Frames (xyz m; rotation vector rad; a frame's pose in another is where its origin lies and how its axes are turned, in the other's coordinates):
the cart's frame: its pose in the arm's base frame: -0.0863 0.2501 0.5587 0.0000 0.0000 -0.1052
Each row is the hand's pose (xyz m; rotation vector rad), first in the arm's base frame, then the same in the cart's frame.
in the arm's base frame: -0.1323 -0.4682 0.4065 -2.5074 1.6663 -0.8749
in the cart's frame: 0.0297 -0.7192 -0.1522 -2.5677 1.5181 -0.8651
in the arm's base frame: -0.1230 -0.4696 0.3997 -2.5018 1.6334 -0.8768
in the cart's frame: 0.0391 -0.7196 -0.1590 -2.5605 1.4858 -0.8653
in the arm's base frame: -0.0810 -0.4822 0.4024 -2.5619 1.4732 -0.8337
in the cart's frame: 0.0822 -0.7277 -0.1563 -2.6130 1.3249 -0.8196
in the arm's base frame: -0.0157 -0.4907 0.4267 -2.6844 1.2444 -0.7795
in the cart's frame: 0.1480 -0.7293 -0.1320 -2.7239 1.0926 -0.7656
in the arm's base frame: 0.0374 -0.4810 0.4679 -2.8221 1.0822 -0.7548
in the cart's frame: 0.1998 -0.7141 -0.0908 -2.8523 0.9249 -0.7456
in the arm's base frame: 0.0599 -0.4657 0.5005 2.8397 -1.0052 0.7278
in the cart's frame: 0.2206 -0.6965 -0.0582 2.9111 -0.8612 0.7360
